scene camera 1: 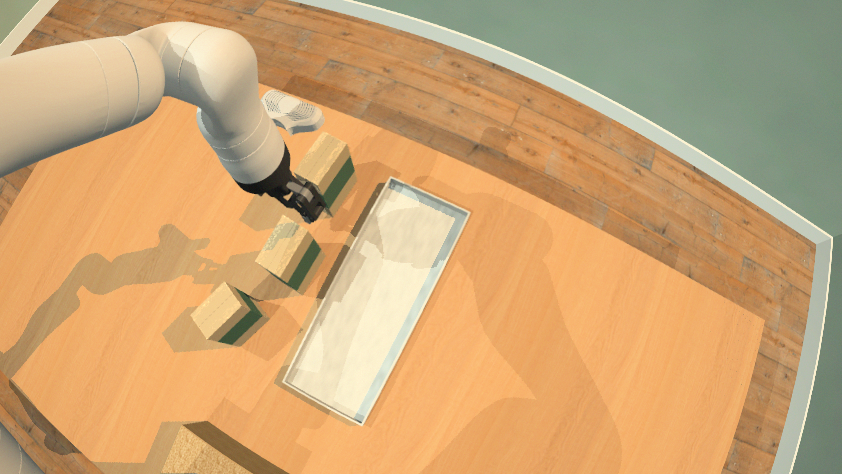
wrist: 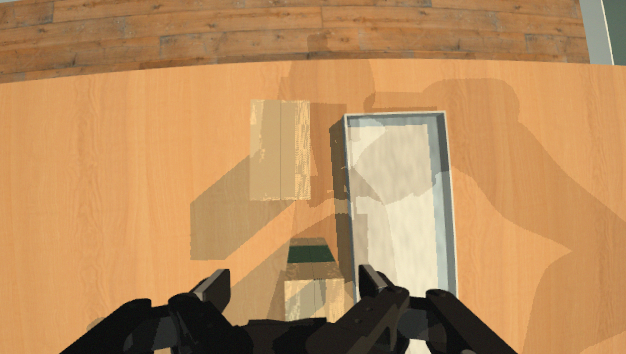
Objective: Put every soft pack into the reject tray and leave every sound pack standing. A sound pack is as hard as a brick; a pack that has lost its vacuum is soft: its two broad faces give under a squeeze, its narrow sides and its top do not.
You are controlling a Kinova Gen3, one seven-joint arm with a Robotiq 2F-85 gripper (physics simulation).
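Frame: origin at the arm's base, x right, y ahead, z up, level; millimetres.
Seen in the pictures: gripper, fingertip midpoint: (scene camera 1: 287,203) (wrist: 294,281).
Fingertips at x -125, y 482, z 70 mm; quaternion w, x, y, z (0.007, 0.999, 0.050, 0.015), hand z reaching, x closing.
Offsets run from my fingertips to a thing's middle. Level surfaces: height alone.
Three tan packs with green bands stand upright in a row left of the reject tray {dz -159, dx +155, dy -23 mm} (scene camera 1: 359,329) (wrist: 415,225), which holds no pack. The far pack {dz -39, dx -7, dy +92 mm} (scene camera 1: 322,157) (wrist: 280,150) is at the upper end of the row. The middle pack {dz -99, dx +20, dy -51 mm} (scene camera 1: 285,250) (wrist: 314,295) shows at the bottom centre of the wrist view, partly hidden by the gripper body. The near pack {dz -39, dx +3, dy -195 mm} (scene camera 1: 220,312) does not show in the wrist view. My gripper (scene camera 1: 318,215) (wrist: 294,281) is open and empty, with its fingers above the packs, around the gap between the far and middle packs in the scene view. Softness cannot be seen.
A large tan box (scene camera 1: 197,453) shows partly at the lower left of the scene view. A white object with a ridged top (scene camera 1: 292,110) lies near the back edge of the table {dz -169 mm} (scene camera 1: 659,353) (wrist: 100,150). Arm shadows cross the table and tray.
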